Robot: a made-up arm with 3 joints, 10 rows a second.
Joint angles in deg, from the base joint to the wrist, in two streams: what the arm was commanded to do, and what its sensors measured. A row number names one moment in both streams.
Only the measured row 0 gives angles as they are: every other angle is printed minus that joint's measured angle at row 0.
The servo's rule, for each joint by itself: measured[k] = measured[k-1] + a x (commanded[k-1-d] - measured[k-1]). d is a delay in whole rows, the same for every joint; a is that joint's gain. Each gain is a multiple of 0.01, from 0.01 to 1. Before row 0 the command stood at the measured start. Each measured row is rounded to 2 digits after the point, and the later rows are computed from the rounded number. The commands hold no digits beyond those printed.
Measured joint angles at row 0:
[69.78, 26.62, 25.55]
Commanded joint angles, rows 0 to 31:
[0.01, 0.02, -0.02]
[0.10, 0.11, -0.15]
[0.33, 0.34, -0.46]
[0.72, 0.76, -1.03]
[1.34, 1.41, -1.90]
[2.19, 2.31, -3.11]
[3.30, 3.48, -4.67]
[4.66, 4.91, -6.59]
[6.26, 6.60, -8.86]
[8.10, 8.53, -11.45]
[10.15, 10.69, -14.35]
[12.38, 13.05, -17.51]
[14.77, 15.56, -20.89]
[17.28, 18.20, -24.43]
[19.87, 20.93, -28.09]
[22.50, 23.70, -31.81]
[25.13, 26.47, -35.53]
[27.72, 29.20, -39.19]
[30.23, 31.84, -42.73]
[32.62, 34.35, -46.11]
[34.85, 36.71, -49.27]
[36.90, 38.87, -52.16]
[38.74, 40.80, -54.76]
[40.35, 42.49, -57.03]
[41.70, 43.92, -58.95]
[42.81, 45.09, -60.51]
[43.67, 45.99, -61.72]
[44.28, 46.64, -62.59]
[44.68, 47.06, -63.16]
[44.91, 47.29, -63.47]
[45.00, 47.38, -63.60]
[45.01, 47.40, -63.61]
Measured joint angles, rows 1 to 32:
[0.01, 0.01, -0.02]
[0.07, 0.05, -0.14]
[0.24, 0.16, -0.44]
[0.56, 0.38, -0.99]
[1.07, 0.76, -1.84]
[1.81, 1.33, -3.02]
[2.79, 2.13, -4.55]
[4.02, 3.16, -6.45]
[5.50, 4.43, -8.69]
[7.22, 5.95, -11.26]
[9.15, 7.70, -14.13]
[11.28, 9.68, -17.27]
[13.58, 11.86, -20.64]
[16.02, 14.21, -24.16]
[18.56, 16.70, -27.81]
[21.16, 19.29, -31.53]
[23.78, 21.95, -35.25]
[26.38, 24.63, -38.91]
[28.92, 27.30, -42.46]
[31.36, 29.91, -45.85]
[33.66, 32.43, -49.03]
[35.80, 34.81, -51.94]
[37.74, 37.03, -54.56]
[39.46, 39.05, -56.86]
[40.94, 40.85, -58.80]
[42.17, 42.42, -60.39]
[43.16, 43.74, -61.63]
[43.90, 44.81, -62.52]
[44.41, 45.64, -63.12]
[44.74, 46.25, -63.45]
[44.91, 46.67, -63.59]
[44.98, 46.94, -63.61]
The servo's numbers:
d 0
a 0.66 0.37 0.93

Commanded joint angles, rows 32 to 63:
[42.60, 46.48, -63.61]
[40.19, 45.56, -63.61]
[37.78, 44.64, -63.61]
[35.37, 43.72, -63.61]
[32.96, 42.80, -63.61]
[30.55, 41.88, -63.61]
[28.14, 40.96, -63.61]
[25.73, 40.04, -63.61]
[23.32, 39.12, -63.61]
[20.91, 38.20, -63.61]
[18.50, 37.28, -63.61]
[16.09, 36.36, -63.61]
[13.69, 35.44, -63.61]
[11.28, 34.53, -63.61]
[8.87, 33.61, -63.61]
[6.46, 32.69, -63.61]
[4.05, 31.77, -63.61]
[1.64, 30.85, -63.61]
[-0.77, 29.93, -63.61]
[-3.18, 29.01, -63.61]
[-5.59, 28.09, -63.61]
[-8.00, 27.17, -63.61]
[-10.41, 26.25, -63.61]
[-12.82, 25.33, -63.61]
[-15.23, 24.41, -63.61]
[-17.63, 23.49, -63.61]
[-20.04, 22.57, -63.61]
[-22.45, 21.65, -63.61]
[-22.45, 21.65, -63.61]
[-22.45, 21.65, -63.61]
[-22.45, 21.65, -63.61]
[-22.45, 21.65, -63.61]
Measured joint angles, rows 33 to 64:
[43.41, 46.77, -63.61]
[41.28, 46.32, -63.61]
[38.97, 45.70, -63.61]
[36.59, 44.97, -63.61]
[34.19, 44.17, -63.61]
[31.79, 43.32, -63.61]
[29.38, 42.45, -63.61]
[26.97, 41.56, -63.61]
[24.56, 40.66, -63.61]
[22.15, 39.75, -63.61]
[19.74, 38.84, -63.61]
[17.33, 37.92, -63.61]
[14.93, 37.00, -63.61]
[12.52, 36.09, -63.61]
[10.11, 35.17, -63.61]
[7.70, 34.25, -63.61]
[5.29, 33.33, -63.61]
[2.88, 32.41, -63.61]
[0.47, 31.49, -63.61]
[-1.94, 30.57, -63.61]
[-4.35, 29.65, -63.61]
[-6.76, 28.73, -63.61]
[-9.17, 27.81, -63.61]
[-11.58, 26.89, -63.61]
[-13.99, 25.97, -63.61]
[-16.39, 25.05, -63.61]
[-18.80, 24.13, -63.61]
[-21.21, 23.21, -63.61]
[-22.03, 22.63, -63.61]
[-22.31, 22.27, -63.61]
[-22.40, 22.04, -63.61]
[-22.43, 21.90, -63.61]

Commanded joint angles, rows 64 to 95:
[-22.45, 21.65, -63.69]
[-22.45, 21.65, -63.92]
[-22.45, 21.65, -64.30]
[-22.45, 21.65, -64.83]
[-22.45, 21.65, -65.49]
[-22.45, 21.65, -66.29]
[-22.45, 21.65, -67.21]
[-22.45, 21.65, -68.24]
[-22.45, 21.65, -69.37]
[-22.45, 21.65, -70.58]
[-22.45, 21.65, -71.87]
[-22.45, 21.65, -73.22]
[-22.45, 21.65, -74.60]
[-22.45, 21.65, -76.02]
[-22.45, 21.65, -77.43]
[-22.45, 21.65, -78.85]
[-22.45, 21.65, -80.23]
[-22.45, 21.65, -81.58]
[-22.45, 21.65, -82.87]
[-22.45, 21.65, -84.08]
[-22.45, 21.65, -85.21]
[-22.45, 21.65, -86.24]
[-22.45, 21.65, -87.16]
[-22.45, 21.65, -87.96]
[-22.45, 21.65, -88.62]
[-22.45, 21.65, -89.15]
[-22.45, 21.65, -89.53]
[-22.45, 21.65, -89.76]
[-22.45, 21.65, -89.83]
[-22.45, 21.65, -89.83]
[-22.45, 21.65, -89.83]
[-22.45, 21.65, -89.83]
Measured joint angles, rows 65 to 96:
[-22.44, 21.81, -63.68]
[-22.45, 21.75, -63.90]
[-22.45, 21.71, -64.27]
[-22.45, 21.69, -64.79]
[-22.45, 21.68, -65.44]
[-22.45, 21.67, -66.23]
[-22.45, 21.66, -67.14]
[-22.45, 21.66, -68.16]
[-22.45, 21.66, -69.29]
[-22.45, 21.66, -70.49]
[-22.45, 21.66, -71.77]
[-22.45, 21.66, -73.12]
[-22.45, 21.66, -74.50]
[-22.45, 21.66, -75.91]
[-22.45, 21.66, -77.32]
[-22.45, 21.66, -78.74]
[-22.45, 21.66, -80.13]
[-22.45, 21.66, -81.48]
[-22.45, 21.66, -82.77]
[-22.45, 21.66, -83.99]
[-22.45, 21.66, -85.12]
[-22.45, 21.66, -86.16]
[-22.45, 21.66, -87.09]
[-22.45, 21.66, -87.90]
[-22.45, 21.66, -88.57]
[-22.45, 21.66, -89.11]
[-22.45, 21.66, -89.50]
[-22.45, 21.66, -89.74]
[-22.45, 21.66, -89.82]
[-22.45, 21.66, -89.83]
[-22.45, 21.66, -89.83]
[-22.45, 21.66, -89.83]

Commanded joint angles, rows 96 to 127:
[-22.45, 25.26, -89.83]
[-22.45, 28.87, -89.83]
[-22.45, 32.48, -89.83]
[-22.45, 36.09, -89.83]
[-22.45, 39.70, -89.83]
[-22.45, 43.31, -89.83]
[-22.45, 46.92, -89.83]
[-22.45, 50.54, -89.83]
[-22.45, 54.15, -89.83]
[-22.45, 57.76, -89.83]
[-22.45, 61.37, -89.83]
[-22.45, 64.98, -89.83]
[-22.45, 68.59, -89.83]
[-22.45, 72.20, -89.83]
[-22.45, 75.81, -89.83]
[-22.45, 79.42, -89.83]
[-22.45, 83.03, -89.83]
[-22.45, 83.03, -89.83]
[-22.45, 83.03, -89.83]
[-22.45, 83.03, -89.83]
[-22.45, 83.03, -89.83]
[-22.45, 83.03, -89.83]
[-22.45, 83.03, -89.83]
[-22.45, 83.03, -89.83]
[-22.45, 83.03, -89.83]
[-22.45, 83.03, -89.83]
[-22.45, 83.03, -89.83]
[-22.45, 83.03, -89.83]
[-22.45, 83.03, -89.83]
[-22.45, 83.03, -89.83]
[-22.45, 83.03, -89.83]
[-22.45, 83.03, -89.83]
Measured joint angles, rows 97 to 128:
[-22.45, 22.99, -89.83]
[-22.45, 25.17, -89.83]
[-22.45, 27.87, -89.83]
[-22.45, 30.91, -89.83]
[-22.45, 34.16, -89.83]
[-22.45, 37.55, -89.83]
[-22.45, 41.02, -89.83]
[-22.45, 44.54, -89.83]
[-22.45, 48.10, -89.83]
[-22.45, 51.67, -89.83]
[-22.45, 55.26, -89.83]
[-22.45, 58.86, -89.83]
[-22.45, 62.46, -89.83]
[-22.45, 66.06, -89.83]
[-22.45, 69.67, -89.83]
[-22.45, 73.28, -89.83]
[-22.45, 76.89, -89.83]
[-22.45, 79.16, -89.83]
[-22.45, 80.59, -89.83]
[-22.45, 81.49, -89.83]
[-22.45, 82.06, -89.83]
[-22.45, 82.42, -89.83]
[-22.45, 82.65, -89.83]
[-22.45, 82.79, -89.83]
[-22.45, 82.88, -89.83]
[-22.45, 82.94, -89.83]
[-22.45, 82.97, -89.83]
[-22.45, 82.99, -89.83]
[-22.45, 83.00, -89.83]
[-22.45, 83.01, -89.83]
[-22.45, 83.02, -89.83]
[-22.45, 83.02, -89.83]

